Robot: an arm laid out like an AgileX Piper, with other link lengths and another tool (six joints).
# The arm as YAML. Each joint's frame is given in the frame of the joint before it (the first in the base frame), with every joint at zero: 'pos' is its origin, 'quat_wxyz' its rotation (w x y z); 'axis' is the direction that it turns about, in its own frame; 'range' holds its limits. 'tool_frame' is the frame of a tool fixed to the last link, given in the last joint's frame.
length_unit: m
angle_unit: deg
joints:
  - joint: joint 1
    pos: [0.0, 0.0, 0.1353]
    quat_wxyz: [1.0, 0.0, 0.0, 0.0]
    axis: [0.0, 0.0, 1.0]
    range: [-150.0, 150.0]
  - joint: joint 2
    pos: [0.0, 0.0, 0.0]
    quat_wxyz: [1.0, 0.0, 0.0, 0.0]
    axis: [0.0, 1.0, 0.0]
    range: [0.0, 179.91]
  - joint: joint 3
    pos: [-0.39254, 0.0, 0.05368]
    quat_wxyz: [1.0, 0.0, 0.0, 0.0]
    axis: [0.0, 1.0, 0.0]
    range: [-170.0, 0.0]
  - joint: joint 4
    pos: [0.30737, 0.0, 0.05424]
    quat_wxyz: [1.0, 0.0, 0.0, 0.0]
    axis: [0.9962, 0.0, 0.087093]
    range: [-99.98, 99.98]
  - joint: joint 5
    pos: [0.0, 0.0, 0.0]
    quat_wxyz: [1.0, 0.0, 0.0, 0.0]
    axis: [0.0, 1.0, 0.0]
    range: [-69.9, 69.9]
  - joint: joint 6
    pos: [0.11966, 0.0, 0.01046]
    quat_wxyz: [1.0, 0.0, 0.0, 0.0]
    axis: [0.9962, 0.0, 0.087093]
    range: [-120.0, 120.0]
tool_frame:
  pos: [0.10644, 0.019, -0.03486]
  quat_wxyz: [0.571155, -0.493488, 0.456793, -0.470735]
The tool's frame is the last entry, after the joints.
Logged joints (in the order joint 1, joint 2, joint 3, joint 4, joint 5, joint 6), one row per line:
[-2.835, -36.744, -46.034, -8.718, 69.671, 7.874]
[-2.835, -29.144, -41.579, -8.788, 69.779, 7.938]
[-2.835, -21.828, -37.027, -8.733, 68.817, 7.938]
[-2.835, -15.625, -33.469, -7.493, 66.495, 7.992]
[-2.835, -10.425, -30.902, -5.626, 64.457, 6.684]
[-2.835, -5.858, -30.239, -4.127, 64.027, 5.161]
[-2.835, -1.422, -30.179, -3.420, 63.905, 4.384]
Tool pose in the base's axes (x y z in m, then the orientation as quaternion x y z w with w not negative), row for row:
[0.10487, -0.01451, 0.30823, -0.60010, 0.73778, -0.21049, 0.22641]
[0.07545, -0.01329, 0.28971, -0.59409, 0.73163, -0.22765, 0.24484]
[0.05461, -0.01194, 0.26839, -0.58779, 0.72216, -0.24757, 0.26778]
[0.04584, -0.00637, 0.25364, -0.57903, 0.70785, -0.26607, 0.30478]
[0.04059, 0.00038, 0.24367, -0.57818, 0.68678, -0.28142, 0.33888]
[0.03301, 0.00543, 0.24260, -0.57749, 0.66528, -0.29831, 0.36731]
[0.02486, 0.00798, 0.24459, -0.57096, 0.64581, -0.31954, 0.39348]
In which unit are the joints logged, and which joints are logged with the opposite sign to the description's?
The joints are logged in degrees. Opposite sign: joint 2.
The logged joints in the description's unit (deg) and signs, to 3 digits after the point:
[-2.835, 36.744, -46.034, -8.718, 69.671, 7.874]
[-2.835, 29.144, -41.579, -8.788, 69.779, 7.938]
[-2.835, 21.828, -37.027, -8.733, 68.817, 7.938]
[-2.835, 15.625, -33.469, -7.493, 66.495, 7.992]
[-2.835, 10.425, -30.902, -5.626, 64.457, 6.684]
[-2.835, 5.858, -30.239, -4.127, 64.027, 5.161]
[-2.835, 1.422, -30.179, -3.420, 63.905, 4.384]

